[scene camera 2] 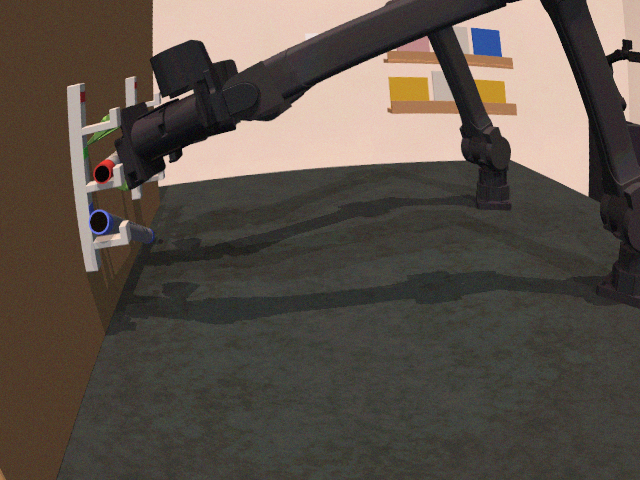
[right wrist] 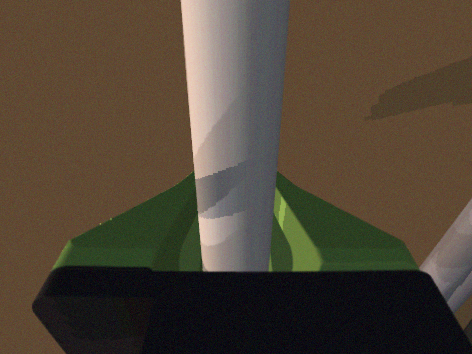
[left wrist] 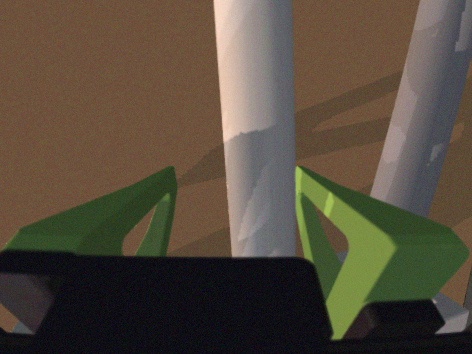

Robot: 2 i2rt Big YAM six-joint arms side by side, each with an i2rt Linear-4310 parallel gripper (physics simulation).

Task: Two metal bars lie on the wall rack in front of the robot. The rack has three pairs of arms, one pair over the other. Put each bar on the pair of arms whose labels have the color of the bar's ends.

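Places are measured from the left arm's base along level axes (x back, y down, z right), in millimetres.
Pixels of known places: left gripper, fingertip midpoint: (scene camera 2: pixel 94 164) (left wrist: pixel 235 176); right gripper, fingertip midpoint: (right wrist: pixel 235 176); left arm's base, origin of the base link: (scene camera 2: pixel 631 294); right arm's base, origin of the base link: (scene camera 2: pixel 493 203).
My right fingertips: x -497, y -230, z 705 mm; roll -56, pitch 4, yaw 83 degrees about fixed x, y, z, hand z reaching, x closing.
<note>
Ahead of a thing's pixels: the offset from my right fingertips to its top centre. "*": to the spot under its first point. Level surfaces: height alone.
The white wall rack @(* dx -148, dy -90, dz -253 mm) (scene camera 2: pixel 76 111) has red labels at its top pair, green at the middle and blue at the bottom. The red-ended bar @(dx -3, dy -17, dz -71 mm) (scene camera 2: pixel 103 173) (left wrist: pixel 257 100) (right wrist: pixel 235 100) lies at the middle pair. The blue-ended bar (scene camera 2: pixel 100 222) (left wrist: pixel 425 100) (right wrist: pixel 457 250) lies on the bottom pair. My left gripper (scene camera 2: pixel 103 164) (left wrist: pixel 235 176) is open around the red-ended bar, with the bar nearer the finger at the picture's right. My right gripper (right wrist: pixel 235 176) is shut on the red-ended bar; the left arm's gripper hides it in the scene view.
The brown wall (scene camera 2: pixel 36 258) stands behind the rack, and the dark table top @(dy +230 mm) (scene camera 2: pixel 336 387) stretches out before it. The left arm (scene camera 2: pixel 320 56) crosses the upper scene view. Two wooden shelves (scene camera 2: pixel 449 59) (scene camera 2: pixel 449 107) with coloured panels hang on the far wall.
</note>
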